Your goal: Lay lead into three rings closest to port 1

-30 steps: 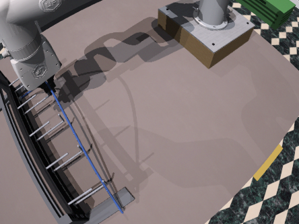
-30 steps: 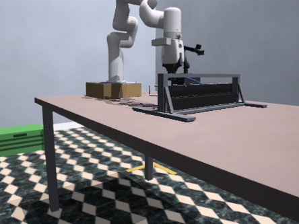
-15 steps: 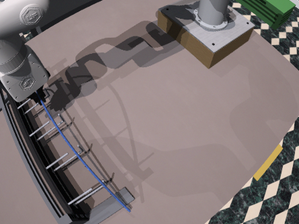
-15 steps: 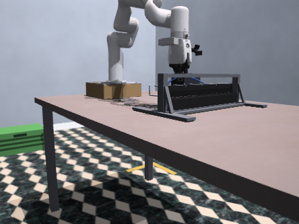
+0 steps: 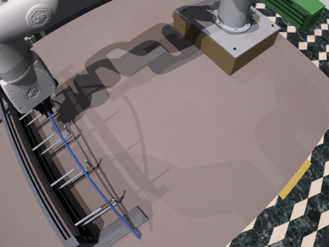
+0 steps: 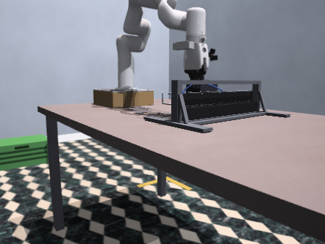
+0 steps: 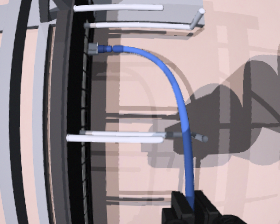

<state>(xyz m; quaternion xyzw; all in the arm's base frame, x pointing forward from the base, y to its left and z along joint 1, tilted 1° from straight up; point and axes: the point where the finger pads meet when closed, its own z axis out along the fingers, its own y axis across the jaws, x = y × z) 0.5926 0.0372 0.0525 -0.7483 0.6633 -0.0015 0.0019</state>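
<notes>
Right now my hand is 9 cm short of the rack, 6 cm to the right of it and 6 cm above it.
</notes>
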